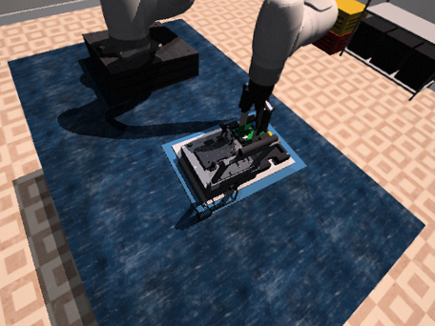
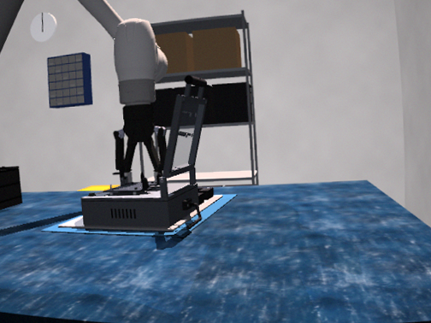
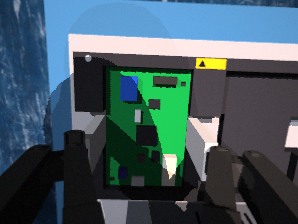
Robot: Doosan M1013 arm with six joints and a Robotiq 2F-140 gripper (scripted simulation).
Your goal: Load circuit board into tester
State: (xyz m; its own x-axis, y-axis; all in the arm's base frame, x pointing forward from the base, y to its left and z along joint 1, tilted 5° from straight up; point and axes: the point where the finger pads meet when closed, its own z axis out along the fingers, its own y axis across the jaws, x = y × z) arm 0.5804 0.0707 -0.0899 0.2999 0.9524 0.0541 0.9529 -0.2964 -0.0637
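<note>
Right now my hand is 20 mm above the green circuit board. From my hand the other things lie so: latch hook 110 mm to the right, 50 mm above, 40 mm behind; tester lid 220 mm to the right, 140 mm above, 120 mm ahead; tester plate 180 mm to the right, 30 mm above, 10 mm ahead.
</note>
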